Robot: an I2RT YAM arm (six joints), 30 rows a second.
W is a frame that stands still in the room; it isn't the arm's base.
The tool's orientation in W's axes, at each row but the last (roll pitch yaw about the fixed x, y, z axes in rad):
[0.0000, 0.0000, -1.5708]
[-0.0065, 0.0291, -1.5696]
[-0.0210, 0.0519, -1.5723]
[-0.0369, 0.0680, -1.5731]
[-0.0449, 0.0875, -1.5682]
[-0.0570, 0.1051, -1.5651]
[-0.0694, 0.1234, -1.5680]
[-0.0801, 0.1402, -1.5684]
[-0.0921, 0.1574, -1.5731]
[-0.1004, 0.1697, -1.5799]
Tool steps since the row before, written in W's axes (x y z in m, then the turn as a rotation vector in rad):
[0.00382, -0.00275, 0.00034, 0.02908, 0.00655, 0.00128]
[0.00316, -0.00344, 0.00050, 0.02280, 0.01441, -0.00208]
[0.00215, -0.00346, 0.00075, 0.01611, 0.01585, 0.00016]
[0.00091, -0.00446, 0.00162, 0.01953, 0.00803, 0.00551]
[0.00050, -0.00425, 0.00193, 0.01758, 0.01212, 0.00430]
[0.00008, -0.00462, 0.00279, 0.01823, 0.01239, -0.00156]
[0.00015, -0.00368, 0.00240, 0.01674, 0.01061, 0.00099]
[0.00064, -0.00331, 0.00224, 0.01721, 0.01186, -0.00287]
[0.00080, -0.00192, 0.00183, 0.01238, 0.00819, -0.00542]
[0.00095, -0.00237, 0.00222, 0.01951, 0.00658, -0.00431]
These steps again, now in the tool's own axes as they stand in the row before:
[0.00275, 0.00382, 0.00034, -0.00655, 0.02908, 0.00128]
[0.00343, 0.00315, 0.00062, -0.01432, 0.02283, -0.00235]
[0.00341, 0.00214, 0.00097, -0.01586, 0.01610, -0.00033]
[0.00434, 0.00085, 0.00195, -0.00843, 0.01932, 0.00567]
[0.00407, 0.00039, 0.00231, -0.01240, 0.01745, 0.00402]
[0.00430, -0.00013, 0.00326, -0.01205, 0.01843, -0.00179]
[0.00336, -0.00006, 0.00284, -0.01060, 0.01675, 0.00085]
[0.00297, 0.00042, 0.00272, -0.01130, 0.01754, -0.00310]
[0.00161, 0.00061, 0.00217, -0.00727, 0.01292, -0.00548]
[0.00195, 0.00071, 0.00267, -0.00593, 0.01989, -0.00341]

